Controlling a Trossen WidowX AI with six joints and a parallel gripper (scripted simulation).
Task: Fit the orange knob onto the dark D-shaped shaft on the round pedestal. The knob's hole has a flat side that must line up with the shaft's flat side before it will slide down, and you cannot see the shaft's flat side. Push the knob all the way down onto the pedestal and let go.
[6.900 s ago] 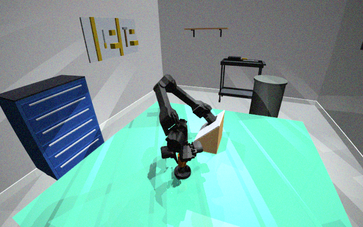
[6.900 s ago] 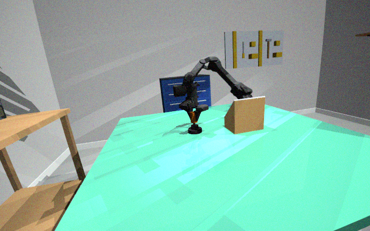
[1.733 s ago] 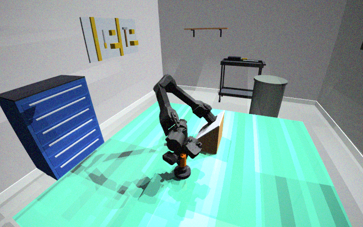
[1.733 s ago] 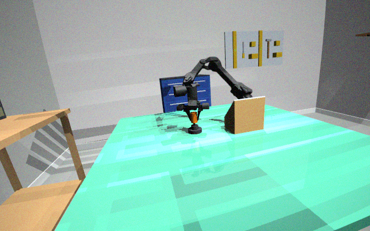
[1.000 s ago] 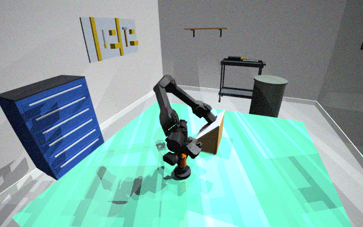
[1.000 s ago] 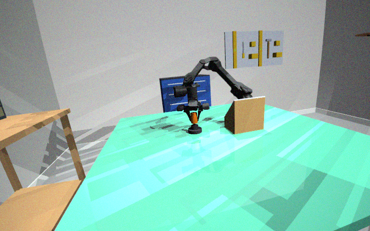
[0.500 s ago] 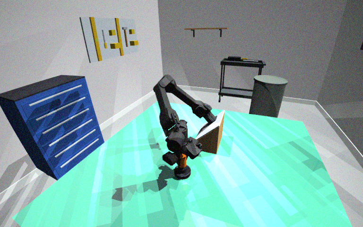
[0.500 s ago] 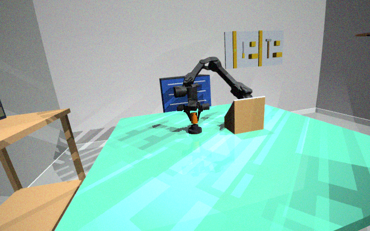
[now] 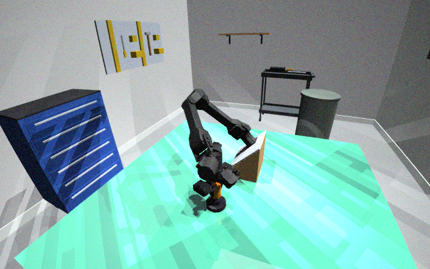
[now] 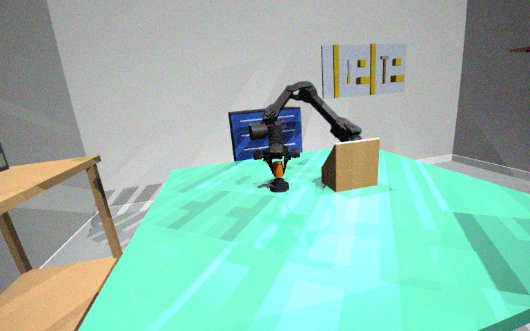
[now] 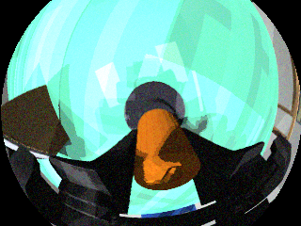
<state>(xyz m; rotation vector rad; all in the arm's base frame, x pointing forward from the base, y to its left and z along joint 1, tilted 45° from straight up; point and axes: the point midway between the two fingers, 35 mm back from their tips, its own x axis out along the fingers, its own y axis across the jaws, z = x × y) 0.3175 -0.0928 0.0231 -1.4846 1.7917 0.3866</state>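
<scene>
Now: gripper tip 40 mm above the dark round pedestal. Round my gripper tip: orange knob (20 mm above).
</scene>
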